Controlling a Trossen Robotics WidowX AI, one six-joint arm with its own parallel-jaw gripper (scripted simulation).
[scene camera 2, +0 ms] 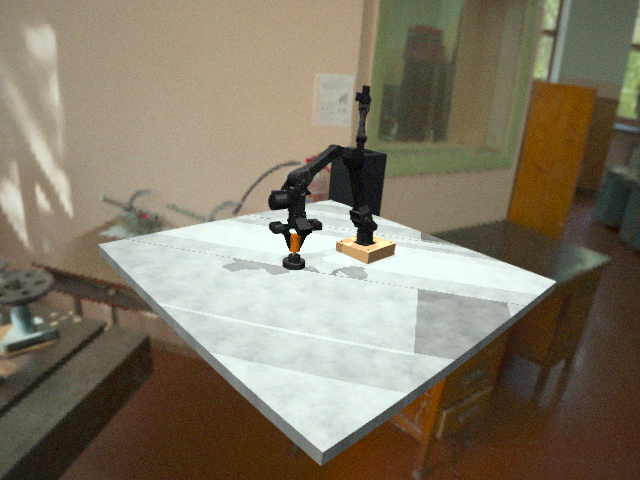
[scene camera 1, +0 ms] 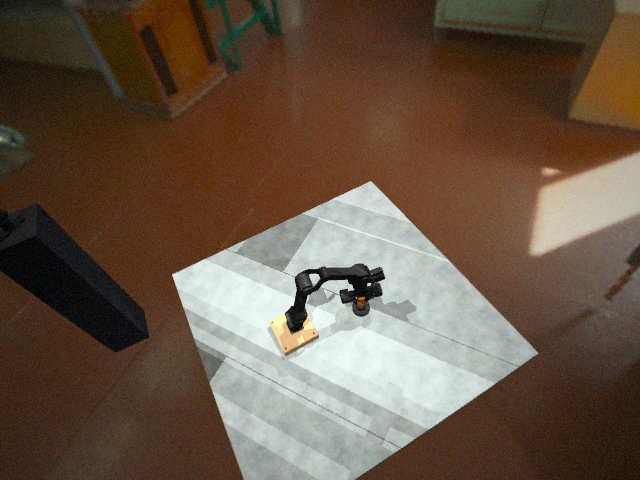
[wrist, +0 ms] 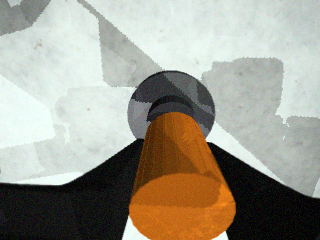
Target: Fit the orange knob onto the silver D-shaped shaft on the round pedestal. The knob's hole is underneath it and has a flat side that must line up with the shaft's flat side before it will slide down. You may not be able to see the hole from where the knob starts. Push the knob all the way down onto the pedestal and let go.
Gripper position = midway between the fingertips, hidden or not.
I see my gripper (scene camera 2: 294,248), an orange knob (wrist: 178,182) and a dark round pedestal (wrist: 167,91).
My gripper also shows in the wrist view (wrist: 174,146).
